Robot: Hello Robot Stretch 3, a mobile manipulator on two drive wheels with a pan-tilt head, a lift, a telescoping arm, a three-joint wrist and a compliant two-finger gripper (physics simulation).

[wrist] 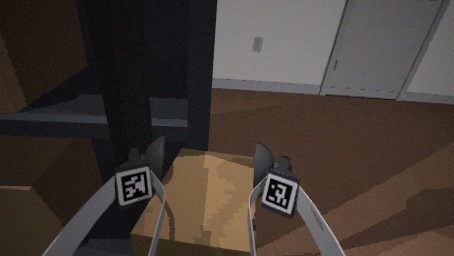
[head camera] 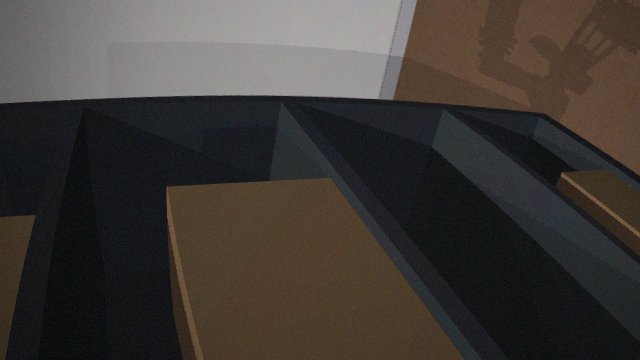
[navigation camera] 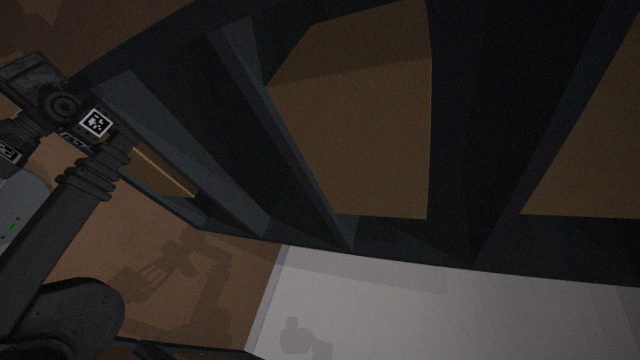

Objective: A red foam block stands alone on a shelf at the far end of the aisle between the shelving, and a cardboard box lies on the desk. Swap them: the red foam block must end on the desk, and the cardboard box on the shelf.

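Frame: origin at the robot's base, x ahead, y left, z up, level; metres.
Seen in the pictures: gripper, fingertip midpoint: [wrist: 211,157].
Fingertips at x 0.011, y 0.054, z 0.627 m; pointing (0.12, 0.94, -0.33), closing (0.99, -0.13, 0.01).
A point is followed by its place in that frame.
A cardboard box [wrist: 207,200] {y 0.004, x 0.003, z 0.635 m} shows at the lower middle of the wrist view, in front of a dark shelf upright and above the brown floor. My gripper [wrist: 211,157] {y 0.054, x 0.011, z 0.627 m} has its two fingertips at the box's left and right sides and is shut on it, the fingers standing fairly wide apart. The box's lower part is cut off by the view's edge. In the navigation camera, the arm's wrist [navigation camera: 95,122] {y -0.194, x -0.057, z 0.831 m} is at the left beside the shelving; the fingertips are not seen there. The red foam block and the desk do not show in these views.
Dark shelving [head camera: 280,100] [navigation camera: 500,285] [wrist: 200,75] stands close beside me, with large brown boxes [head camera: 300,260] {y -0.345, x -0.422, z 1.112 m} [navigation camera: 370,140] {y -0.354, x -0.307, z 1.155 m} on its shelves. More shelving edges the navigation view's bottom. Beyond are brown floor [wrist: 350,150] {y 0.872, x 0.962, z 0.000 m}, a pale wall [wrist: 280,30] {y 1.787, x 0.729, z 0.524 m} and a grey door [wrist: 385,45] {y 1.700, x 1.683, z 0.500 m}.
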